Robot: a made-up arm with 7 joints.
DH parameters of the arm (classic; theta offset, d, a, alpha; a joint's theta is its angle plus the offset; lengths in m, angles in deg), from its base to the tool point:
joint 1: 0 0.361 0 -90
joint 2: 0 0 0 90
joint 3: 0 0.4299 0.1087 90
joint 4: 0 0 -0.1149 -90
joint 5: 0 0.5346 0 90
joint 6: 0 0 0.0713 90
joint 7: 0 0 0 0
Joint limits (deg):
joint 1: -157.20..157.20
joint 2: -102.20..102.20
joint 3: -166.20..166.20
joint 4: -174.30..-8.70
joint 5: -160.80..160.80
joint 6: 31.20..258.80
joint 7: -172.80..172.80
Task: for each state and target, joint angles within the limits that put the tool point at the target. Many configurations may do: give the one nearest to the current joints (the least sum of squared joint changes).
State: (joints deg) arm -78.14 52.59 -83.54 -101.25 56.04 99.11 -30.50
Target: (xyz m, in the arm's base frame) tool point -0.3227 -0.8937 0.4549
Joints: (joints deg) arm -67.59 64.59 -70.44 -77.90 55.40 99.29 -30.50
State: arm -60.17 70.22 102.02 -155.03 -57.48 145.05 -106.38
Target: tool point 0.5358 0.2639 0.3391
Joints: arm -55.33 73.84 81.14 -140.42 -54.77 142.29 -106.38
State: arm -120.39 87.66 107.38 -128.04 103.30 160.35 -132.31
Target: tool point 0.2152 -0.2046 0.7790
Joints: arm -126.59 91.00 152.06 -144.77 107.52 160.87 -132.31
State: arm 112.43 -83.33 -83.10 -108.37 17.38 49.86 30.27
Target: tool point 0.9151 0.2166 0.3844
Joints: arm 148.35 -89.17 -89.68 -75.00 18.05 62.74 30.27
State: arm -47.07 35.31 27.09 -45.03 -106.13 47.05 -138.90
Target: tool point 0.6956 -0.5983 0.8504
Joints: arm -49.07 40.29 25.79 -40.76 -107.26 50.59 -138.90
